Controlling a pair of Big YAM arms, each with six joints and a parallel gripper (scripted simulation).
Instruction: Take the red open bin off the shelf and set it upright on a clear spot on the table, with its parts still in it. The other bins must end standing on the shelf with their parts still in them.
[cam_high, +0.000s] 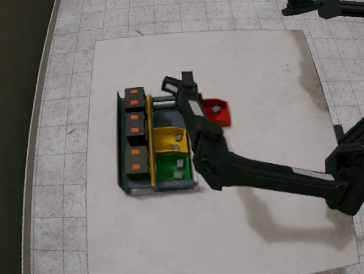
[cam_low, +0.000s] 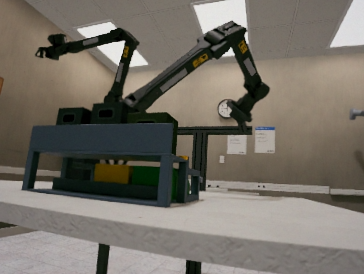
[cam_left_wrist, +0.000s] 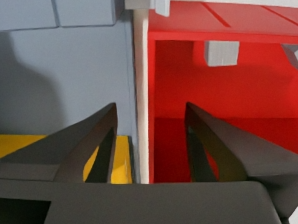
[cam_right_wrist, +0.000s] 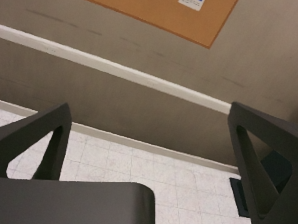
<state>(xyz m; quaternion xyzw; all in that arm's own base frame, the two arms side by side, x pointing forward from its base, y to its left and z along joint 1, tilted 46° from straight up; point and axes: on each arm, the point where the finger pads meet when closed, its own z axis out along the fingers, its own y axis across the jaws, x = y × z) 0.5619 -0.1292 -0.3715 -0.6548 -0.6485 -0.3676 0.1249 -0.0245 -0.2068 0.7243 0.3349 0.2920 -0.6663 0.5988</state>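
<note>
The red bin is 80 mm behind my left hand and 30 mm below it. From my left hand the other things lie so: green bin: 230 mm to the left, 100 mm ahead, 20 mm below; yellow bin: 120 mm to the left, 100 mm ahead, 20 mm below.
</note>
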